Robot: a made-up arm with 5 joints. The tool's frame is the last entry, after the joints. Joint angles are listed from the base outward. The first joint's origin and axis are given. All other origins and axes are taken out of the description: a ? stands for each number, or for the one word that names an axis. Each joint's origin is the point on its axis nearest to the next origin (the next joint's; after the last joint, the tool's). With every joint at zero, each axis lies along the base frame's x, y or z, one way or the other. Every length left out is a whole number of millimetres.
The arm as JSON. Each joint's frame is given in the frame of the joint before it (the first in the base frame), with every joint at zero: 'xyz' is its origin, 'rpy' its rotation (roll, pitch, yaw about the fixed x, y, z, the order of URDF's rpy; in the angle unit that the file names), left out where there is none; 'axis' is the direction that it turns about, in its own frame. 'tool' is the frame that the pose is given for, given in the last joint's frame.
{
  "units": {
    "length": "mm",
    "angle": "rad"
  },
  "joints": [
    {
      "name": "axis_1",
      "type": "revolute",
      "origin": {
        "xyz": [
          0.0,
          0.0,
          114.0
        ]
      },
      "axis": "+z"
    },
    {
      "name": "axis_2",
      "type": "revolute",
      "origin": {
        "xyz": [
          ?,
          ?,
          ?
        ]
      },
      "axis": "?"
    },
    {
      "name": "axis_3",
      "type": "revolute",
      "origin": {
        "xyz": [
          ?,
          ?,
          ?
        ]
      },
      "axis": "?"
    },
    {
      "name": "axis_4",
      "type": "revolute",
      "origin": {
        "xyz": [
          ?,
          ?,
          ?
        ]
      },
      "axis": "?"
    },
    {
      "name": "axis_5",
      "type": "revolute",
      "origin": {
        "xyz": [
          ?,
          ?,
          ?
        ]
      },
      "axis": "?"
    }
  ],
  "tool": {
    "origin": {
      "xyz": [
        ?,
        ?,
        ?
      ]
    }
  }
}
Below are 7 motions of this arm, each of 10 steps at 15 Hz.
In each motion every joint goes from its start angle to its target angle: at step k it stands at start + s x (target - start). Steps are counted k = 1, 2, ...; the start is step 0. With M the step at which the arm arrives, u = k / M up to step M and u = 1 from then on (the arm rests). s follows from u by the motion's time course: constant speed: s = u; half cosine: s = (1 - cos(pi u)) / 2; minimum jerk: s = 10 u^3 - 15 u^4 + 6 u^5.
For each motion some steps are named. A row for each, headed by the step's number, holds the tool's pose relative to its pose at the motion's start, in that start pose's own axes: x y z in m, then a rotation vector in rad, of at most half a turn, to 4 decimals.
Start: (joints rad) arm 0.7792 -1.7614 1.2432 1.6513 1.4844
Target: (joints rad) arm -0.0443 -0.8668 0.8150 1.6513 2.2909
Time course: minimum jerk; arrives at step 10
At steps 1, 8, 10:
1: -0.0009 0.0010 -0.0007 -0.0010 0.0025 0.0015
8: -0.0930 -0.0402 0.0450 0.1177 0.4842 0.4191
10: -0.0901 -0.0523 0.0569 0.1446 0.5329 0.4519

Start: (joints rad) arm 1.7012 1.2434 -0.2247 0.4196 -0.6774
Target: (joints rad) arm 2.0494 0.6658 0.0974 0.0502 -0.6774
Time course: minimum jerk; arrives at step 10
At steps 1, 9, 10:
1: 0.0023 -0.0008 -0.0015 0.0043 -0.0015 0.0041
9: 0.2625 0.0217 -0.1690 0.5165 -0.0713 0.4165
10: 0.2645 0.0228 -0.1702 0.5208 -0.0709 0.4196

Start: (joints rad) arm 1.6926 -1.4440 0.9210 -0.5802 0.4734
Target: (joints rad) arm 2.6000 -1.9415 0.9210 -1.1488 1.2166
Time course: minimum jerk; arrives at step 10
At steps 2, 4, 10:
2: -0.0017 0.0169 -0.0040 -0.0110 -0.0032 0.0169
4: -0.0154 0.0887 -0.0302 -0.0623 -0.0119 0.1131
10: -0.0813 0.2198 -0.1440 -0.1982 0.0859 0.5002

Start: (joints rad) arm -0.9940 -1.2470 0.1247 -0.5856 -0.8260
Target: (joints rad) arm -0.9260 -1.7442 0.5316 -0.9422 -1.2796
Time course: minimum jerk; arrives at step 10
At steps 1, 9, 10:
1: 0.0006 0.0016 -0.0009 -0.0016 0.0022 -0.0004
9: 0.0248 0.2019 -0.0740 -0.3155 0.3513 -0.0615
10: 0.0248 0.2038 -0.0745 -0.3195 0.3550 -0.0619

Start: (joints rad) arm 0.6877 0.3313 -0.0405 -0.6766 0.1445
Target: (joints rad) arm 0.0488 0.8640 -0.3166 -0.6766 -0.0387
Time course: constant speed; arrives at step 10
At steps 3, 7, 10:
3: -0.1003 0.1216 0.0636 -0.2969 -0.1492 -0.0302
7: -0.2178 0.3188 0.0790 -0.7230 -0.3195 -0.0604
10: -0.2870 0.4721 0.0340 -1.0600 -0.4268 -0.0733

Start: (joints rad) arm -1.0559 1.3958 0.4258 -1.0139 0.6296
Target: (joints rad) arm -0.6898 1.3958 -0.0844 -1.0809 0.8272
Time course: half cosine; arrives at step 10
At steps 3, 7, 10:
3: 0.0159 -0.0213 0.0167 0.0350 0.0126 0.0315
7: 0.0592 -0.0868 0.0576 0.1390 0.0510 0.1241
10: 0.0734 -0.1108 0.0695 0.1765 0.0653 0.1575

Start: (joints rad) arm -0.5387 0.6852 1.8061 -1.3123 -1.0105
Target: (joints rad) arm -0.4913 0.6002 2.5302 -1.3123 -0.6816
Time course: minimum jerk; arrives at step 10
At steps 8, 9, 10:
8: -0.0854 0.0252 0.0964 0.3924 0.5284 -0.4777
9: -0.0891 0.0277 0.1023 0.4114 0.5512 -0.5087
10: -0.0898 0.0281 0.1033 0.4147 0.5550 -0.5141

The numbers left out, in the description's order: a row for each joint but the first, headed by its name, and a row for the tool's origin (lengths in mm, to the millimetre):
axis_2: xyz 68.0 -22.0 0.0, axis -y
axis_3: xyz 45.0 0.0 286.0, axis +x
axis_4: xyz 0.0 -388.0 -88.0, axis +y
axis_5: xyz -79.0 0.0 158.0, axis +x
tool: xyz 0.0 67.0 230.0

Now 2 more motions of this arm.
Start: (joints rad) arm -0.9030 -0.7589 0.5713 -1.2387 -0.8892
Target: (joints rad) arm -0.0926 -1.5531 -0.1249 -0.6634 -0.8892
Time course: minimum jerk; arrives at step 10
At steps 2, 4, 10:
2: 0.0291 0.0051 0.0031 -0.0210 0.0020 0.1142
4: 0.1492 0.0761 0.0249 -0.1410 -0.0080 0.6230
10: 0.1577 0.4992 0.1024 -0.7206 -0.1915 1.8627

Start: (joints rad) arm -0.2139 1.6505 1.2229 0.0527 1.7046
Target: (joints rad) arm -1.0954 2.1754 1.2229 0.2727 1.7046
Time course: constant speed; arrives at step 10
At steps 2, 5, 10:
2: 0.0376 0.0699 -0.0526 -0.1823 0.0882 -0.0421
5: 0.0954 0.1501 -0.1606 -0.4594 0.2101 -0.1358
10: 0.1895 0.1880 -0.3871 -0.9232 0.3752 -0.3682

